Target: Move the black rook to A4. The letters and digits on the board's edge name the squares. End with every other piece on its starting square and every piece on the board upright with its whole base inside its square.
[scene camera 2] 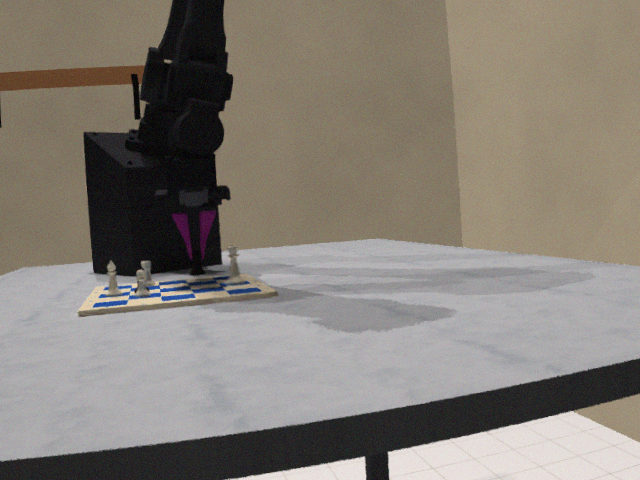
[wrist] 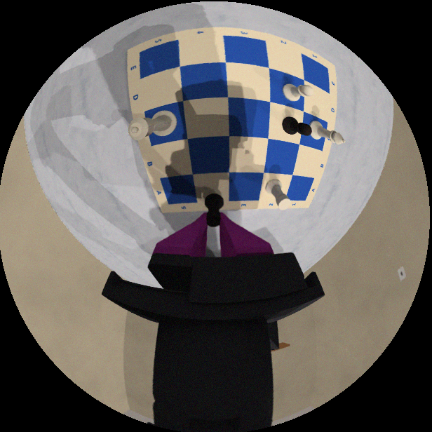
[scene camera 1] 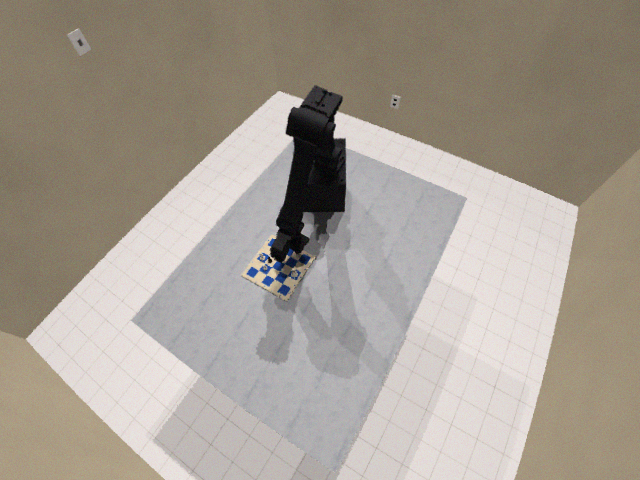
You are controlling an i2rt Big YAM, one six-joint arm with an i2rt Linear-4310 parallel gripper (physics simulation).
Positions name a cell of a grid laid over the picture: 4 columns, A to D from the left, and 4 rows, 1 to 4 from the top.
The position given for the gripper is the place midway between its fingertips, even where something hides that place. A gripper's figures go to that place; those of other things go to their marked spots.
Scene:
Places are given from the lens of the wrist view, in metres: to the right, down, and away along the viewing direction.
gripper (wrist: B3): 0.00, 0.00, 0.13
chessboard (wrist: C1): 0.01, -0.11, 0.06
tall white piece (wrist: B2): -0.04, -0.07, 0.07

